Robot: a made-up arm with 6 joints. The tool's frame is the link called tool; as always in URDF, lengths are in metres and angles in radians. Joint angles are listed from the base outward. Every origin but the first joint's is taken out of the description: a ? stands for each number. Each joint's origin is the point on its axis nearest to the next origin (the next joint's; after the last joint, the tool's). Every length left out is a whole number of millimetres.
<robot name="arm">
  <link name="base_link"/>
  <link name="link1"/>
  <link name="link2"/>
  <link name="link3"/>
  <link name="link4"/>
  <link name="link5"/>
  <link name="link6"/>
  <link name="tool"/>
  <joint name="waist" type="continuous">
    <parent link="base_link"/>
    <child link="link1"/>
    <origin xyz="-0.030 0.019 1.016" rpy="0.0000 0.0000 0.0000"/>
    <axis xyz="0 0 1"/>
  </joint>
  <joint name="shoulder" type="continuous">
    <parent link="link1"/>
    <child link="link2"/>
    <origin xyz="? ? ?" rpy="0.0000 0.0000 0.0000"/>
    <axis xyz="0 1 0"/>
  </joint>
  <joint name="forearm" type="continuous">
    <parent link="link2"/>
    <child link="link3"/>
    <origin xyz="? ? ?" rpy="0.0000 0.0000 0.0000"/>
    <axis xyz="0 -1 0"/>
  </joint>
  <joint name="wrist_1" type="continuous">
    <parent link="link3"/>
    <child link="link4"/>
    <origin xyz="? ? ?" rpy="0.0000 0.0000 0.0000"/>
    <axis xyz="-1 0 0"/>
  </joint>
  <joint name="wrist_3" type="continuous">
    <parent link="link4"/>
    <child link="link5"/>
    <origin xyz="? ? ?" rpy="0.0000 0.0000 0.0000"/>
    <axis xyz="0 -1 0"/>
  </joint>
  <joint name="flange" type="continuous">
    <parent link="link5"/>
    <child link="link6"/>
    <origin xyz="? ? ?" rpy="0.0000 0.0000 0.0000"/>
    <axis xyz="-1 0 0"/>
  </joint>
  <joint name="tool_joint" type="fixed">
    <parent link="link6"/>
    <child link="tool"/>
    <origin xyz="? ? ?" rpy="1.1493 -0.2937 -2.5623"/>
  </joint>
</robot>
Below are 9 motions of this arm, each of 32 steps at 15 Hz.
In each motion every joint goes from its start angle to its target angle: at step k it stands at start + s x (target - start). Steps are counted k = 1, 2, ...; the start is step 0. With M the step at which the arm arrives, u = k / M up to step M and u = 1 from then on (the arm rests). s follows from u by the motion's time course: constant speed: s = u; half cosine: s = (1 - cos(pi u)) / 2; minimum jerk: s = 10 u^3 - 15 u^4 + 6 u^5.
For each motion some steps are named. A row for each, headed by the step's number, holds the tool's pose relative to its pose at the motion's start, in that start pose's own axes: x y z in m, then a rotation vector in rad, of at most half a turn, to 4 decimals.
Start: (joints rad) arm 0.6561 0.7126 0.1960 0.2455 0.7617 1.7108
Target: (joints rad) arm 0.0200 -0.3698 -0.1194 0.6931 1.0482 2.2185
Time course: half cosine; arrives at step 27
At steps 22, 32:
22: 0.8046 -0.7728 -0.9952 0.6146 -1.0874 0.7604
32: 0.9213 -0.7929 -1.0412 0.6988 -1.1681 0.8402

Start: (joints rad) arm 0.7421 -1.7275 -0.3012 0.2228 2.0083 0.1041
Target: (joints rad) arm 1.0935 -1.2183 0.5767 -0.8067 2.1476 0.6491
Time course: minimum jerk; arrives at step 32
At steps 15, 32:
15: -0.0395 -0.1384 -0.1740 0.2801 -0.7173 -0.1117
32: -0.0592 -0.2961 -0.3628 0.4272 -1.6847 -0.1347

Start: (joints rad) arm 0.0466 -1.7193 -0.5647 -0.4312 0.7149 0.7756
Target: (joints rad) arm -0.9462 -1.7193 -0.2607 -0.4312 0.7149 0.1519
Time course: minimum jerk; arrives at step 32
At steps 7, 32:
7: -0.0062 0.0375 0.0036 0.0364 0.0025 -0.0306
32: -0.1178 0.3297 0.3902 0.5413 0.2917 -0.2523

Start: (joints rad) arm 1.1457 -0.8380 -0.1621 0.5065 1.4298 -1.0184
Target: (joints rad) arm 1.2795 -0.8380 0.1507 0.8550 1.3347 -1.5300
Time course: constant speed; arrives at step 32
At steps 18, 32:
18: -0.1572 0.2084 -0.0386 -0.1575 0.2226 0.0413
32: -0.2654 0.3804 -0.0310 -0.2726 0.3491 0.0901

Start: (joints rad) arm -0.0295 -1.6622 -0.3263 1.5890 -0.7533 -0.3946
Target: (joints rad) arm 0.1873 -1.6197 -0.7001 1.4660 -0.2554 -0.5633
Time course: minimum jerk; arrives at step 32
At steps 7, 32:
7: -0.0330 -0.0173 0.0174 0.0187 0.0542 -0.0023
32: -0.3335 -0.3001 0.3033 0.1551 0.7932 -0.0215

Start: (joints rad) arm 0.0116 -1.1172 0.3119 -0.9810 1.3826 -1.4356
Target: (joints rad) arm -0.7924 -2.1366 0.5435 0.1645 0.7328 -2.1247
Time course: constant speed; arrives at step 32
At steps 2, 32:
2: -0.1023 -0.0724 -0.0099 -0.1225 0.0298 0.0860
32: -0.5221 -1.6731 1.1575 -1.3194 -0.0168 1.5603

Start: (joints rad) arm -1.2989 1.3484 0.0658 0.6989 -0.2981 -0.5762
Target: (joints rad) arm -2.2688 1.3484 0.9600 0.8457 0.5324 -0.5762
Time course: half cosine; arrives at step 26
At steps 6, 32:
6: 0.1372 0.1097 -0.0918 0.0052 0.1088 -0.1866
32: 1.2082 -0.1213 -1.2408 0.1514 0.0459 -1.5005

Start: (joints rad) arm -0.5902 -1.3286 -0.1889 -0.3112 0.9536 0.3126
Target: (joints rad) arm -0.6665 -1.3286 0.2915 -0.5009 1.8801 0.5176
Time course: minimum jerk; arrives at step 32
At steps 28, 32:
28: -0.2808 0.5575 0.0950 0.4238 -0.2896 -1.2473
32: -0.2833 0.5674 0.0981 0.4272 -0.2965 -1.2678

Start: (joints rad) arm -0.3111 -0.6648 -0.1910 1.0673 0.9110 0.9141
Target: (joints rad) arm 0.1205 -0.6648 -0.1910 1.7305 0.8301 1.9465
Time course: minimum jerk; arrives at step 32
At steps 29, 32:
29: -0.0403 0.3892 -0.1666 1.1625 -0.6872 0.0189
32: -0.0397 0.3922 -0.1678 1.1699 -0.6945 0.0193

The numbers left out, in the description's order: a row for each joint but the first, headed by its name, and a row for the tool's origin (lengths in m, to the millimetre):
shoulder: -0.025 0.045 0.000
forearm: 0.014 0.000 0.687
wrist_1: 1.332 0.000 0.005
wrist_3: 0.000 -0.203 -0.026
flange: -0.029 0.000 0.007
tool: 0.000 0.021 -0.026

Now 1 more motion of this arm.
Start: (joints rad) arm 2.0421 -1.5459 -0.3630 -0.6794 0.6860 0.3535
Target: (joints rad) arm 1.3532 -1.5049 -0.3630 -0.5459 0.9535 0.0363
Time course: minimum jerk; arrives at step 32
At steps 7, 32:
7: -0.0016 0.0000 0.0017 0.0468 0.0038 -0.0121
32: -0.0192 0.0031 0.0214 0.6388 0.1777 -0.0860

